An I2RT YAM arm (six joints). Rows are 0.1 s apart.
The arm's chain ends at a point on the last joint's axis. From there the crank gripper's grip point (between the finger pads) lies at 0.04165 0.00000 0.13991 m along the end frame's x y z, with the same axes.
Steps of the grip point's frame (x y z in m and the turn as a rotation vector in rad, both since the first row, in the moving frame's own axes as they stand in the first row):
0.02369, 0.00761, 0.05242, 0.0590, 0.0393, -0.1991
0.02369, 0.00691, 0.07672, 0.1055, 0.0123, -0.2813
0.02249, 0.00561, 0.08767, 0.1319, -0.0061, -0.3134
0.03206, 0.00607, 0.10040, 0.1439, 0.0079, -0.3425
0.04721, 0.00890, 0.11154, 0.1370, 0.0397, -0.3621
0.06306, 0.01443, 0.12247, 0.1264, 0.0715, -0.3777
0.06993, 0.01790, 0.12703, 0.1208, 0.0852, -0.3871
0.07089, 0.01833, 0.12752, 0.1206, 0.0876, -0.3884
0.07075, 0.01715, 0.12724, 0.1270, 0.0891, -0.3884
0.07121, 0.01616, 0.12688, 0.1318, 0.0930, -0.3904
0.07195, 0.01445, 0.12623, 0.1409, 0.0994, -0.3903
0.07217, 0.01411, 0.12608, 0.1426, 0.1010, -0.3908
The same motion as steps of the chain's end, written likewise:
0.01991, 0.02453, 0.05464, 0.0590, 0.0393, -0.1991
0.02569, 0.03320, 0.07862, 0.1055, 0.0123, -0.2813
0.02822, 0.03640, 0.08948, 0.1319, -0.0061, -0.3134
0.03680, 0.03985, 0.10317, 0.1439, 0.0079, -0.3425
0.04795, 0.04317, 0.11558, 0.1370, 0.0397, -0.3621
0.05966, 0.04862, 0.12780, 0.1264, 0.0715, -0.3777
0.06480, 0.05205, 0.13294, 0.1208, 0.0852, -0.3871
0.06547, 0.05256, 0.13356, 0.1206, 0.0876, -0.3884
0.06530, 0.05227, 0.13352, 0.1270, 0.0891, -0.3884
0.06543, 0.05209, 0.13349, 0.1318, 0.0930, -0.3904
0.06558, 0.05172, 0.13342, 0.1409, 0.0994, -0.3903
0.06565, 0.05167, 0.13341, 0.1426, 0.1010, -0.3908

